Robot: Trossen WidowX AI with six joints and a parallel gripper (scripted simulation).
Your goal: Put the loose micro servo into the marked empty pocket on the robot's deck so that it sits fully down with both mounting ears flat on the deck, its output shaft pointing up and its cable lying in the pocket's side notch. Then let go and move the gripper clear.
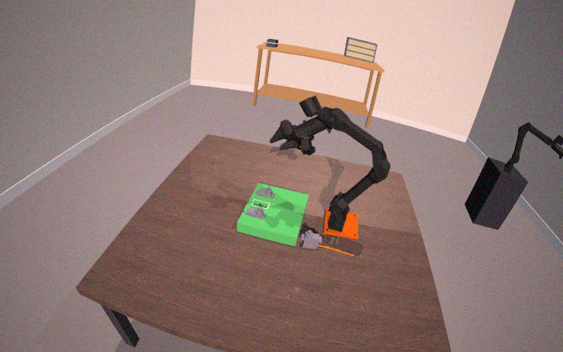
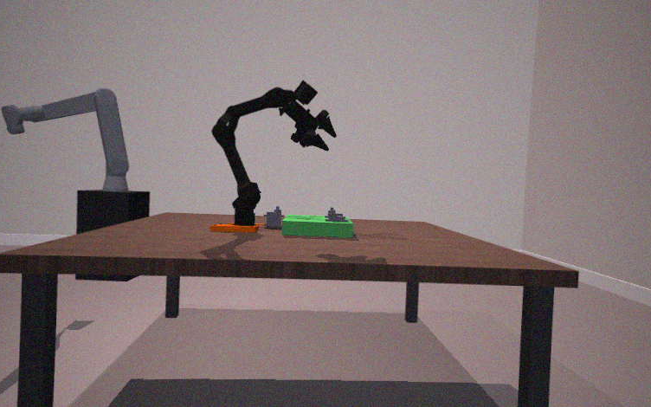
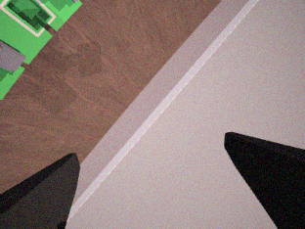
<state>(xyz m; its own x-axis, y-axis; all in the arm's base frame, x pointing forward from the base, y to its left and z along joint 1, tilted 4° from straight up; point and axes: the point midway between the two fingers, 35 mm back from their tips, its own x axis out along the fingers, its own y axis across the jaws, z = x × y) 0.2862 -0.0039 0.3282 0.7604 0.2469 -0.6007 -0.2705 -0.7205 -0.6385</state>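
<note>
Now: gripper tip 8 cm past the green deck and 30 cm above it.
</note>
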